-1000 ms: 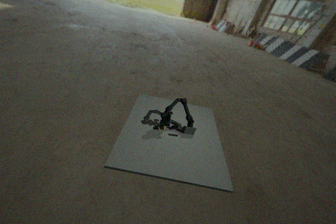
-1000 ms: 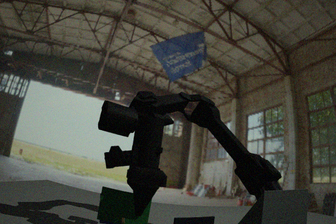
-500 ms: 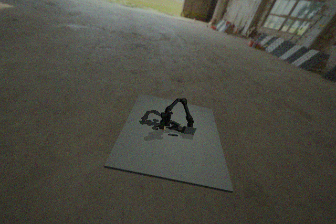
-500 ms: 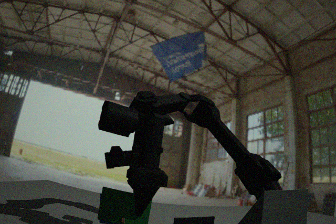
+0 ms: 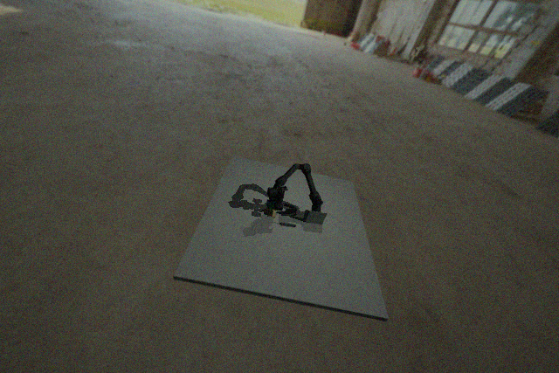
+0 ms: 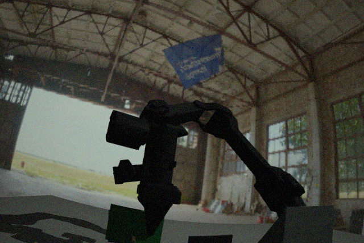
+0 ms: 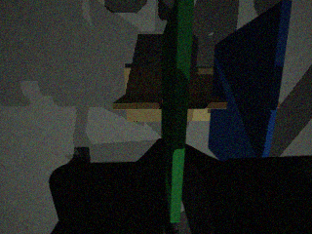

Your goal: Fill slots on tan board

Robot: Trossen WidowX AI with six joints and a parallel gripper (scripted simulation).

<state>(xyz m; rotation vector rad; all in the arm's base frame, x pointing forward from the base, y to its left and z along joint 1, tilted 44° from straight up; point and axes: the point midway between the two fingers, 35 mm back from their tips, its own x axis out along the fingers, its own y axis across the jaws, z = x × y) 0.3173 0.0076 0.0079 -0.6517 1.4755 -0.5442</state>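
My gripper tip is now 4 cm above the tan board, 3 cm short of it and 2 cm to the left of it. Round my gripper tip: green board 3 cm ahead; then dark flat piece 12 cm behind, 4 cm below, 1 cm to the right; then blue board 5 cm to the right, 3 cm ahead, 1 cm below.
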